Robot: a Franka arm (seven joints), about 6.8 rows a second.
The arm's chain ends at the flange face. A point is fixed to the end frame.
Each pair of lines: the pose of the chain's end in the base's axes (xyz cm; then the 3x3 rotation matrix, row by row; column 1 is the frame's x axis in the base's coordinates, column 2 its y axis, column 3 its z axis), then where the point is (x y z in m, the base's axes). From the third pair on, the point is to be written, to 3 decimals.
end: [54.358, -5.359, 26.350], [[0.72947, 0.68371, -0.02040], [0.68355, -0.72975, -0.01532], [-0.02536, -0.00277, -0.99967]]
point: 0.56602 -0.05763 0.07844
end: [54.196, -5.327, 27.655], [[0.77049, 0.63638, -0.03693], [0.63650, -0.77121, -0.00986], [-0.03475, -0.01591, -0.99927]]
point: 0.56121 -0.05794 0.09115
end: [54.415, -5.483, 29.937], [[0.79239, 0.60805, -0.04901], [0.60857, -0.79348, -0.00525], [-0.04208, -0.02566, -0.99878]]
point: 0.561 -0.060 0.114
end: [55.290, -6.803, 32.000], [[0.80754, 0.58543, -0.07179], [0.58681, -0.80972, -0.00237], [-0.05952, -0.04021, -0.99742]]
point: 0.565 -0.073 0.134
